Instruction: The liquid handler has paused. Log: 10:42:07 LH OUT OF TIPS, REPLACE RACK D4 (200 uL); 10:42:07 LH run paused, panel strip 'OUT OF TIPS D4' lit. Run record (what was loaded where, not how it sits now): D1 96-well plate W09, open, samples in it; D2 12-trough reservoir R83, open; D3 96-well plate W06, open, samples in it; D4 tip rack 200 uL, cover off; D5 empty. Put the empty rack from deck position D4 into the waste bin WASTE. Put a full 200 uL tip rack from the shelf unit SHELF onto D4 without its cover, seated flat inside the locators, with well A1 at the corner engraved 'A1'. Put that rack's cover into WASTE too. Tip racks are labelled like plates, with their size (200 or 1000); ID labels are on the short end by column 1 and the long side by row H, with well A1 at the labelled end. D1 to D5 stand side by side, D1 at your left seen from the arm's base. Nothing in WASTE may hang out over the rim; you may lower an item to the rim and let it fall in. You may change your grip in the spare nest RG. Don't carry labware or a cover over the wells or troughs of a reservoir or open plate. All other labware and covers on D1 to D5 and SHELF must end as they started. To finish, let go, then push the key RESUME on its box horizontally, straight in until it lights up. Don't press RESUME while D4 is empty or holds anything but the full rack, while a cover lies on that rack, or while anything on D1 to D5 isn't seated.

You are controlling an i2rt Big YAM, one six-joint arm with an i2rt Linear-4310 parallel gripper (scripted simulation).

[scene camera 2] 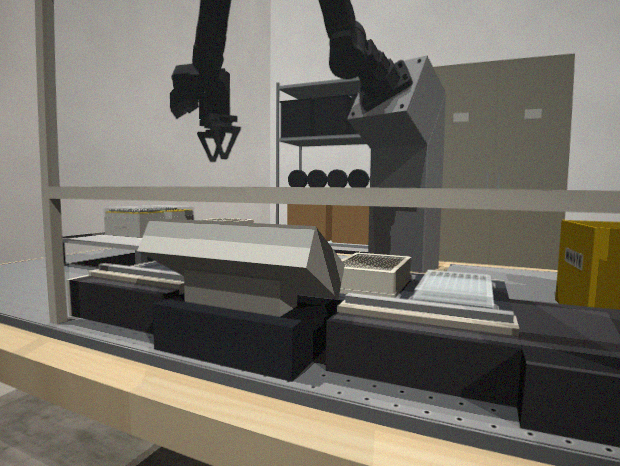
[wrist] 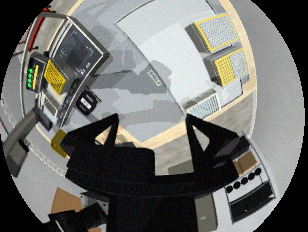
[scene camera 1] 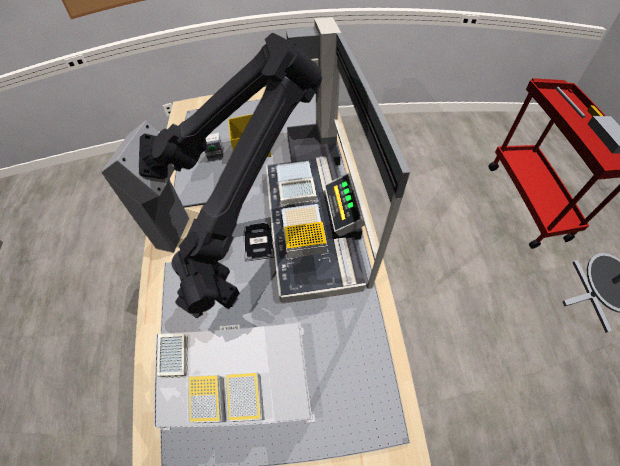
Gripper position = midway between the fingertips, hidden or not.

Observation:
In view: the gripper (wrist: 152,117), a reservoir (scene camera 2: 380,275), a shelf unit (scene camera 1: 275,352) and a black RG nest (scene camera 1: 268,245).
The reservoir is seen too in scene camera 1 (scene camera 1: 298,189).

